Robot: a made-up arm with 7 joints.
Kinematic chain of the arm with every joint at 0, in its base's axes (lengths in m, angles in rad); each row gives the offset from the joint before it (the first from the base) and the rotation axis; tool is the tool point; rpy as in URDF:
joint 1: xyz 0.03 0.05 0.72 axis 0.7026 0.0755 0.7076
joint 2: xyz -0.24 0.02 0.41 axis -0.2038 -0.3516 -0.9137
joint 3: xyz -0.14 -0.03 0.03 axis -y
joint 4: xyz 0 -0.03 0.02 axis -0.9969 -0.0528 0.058
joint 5: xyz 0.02 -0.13 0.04 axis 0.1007 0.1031 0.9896
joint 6: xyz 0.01 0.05 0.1 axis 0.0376 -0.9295 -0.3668
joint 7: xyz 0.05 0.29 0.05 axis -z
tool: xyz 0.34 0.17 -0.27 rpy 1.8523 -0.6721 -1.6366
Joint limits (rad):
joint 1: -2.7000..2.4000
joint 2: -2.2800..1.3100
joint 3: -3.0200..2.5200
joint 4: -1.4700..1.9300
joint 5: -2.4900..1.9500
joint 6: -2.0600..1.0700
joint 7: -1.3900..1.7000
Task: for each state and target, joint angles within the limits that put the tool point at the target. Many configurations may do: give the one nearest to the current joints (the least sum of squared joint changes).
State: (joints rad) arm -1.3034 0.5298 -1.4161 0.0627 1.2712 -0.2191 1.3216
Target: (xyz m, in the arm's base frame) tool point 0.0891 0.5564 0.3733
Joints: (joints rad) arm -1.7295 0.4790 -1.3137 0.4821 0.8463 -0.3511 1.0323
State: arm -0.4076 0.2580 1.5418 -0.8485 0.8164 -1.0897 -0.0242
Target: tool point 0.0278 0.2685 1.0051
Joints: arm -0.1791 0.5575 1.9918 -0.3190 0.5697 -0.9411 0.4417
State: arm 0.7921 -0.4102 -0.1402 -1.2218 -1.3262 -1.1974 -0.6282
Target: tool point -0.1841 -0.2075 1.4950
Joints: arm 0.9434 -0.6820 -0.0999 -0.8343 -0.8964 -1.2781 -0.4357
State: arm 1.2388 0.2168 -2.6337 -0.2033 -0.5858 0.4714 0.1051
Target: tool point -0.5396 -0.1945 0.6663
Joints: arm 1.3509 0.3927 -2.3438 -0.2234 -0.1241 0.3405 0.0313
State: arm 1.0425 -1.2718 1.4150 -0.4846 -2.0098 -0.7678 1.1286
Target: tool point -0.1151 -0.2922 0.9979
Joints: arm 1.3036 -1.6284 1.0979 -1.0262 -2.0253 -0.9438 1.2541
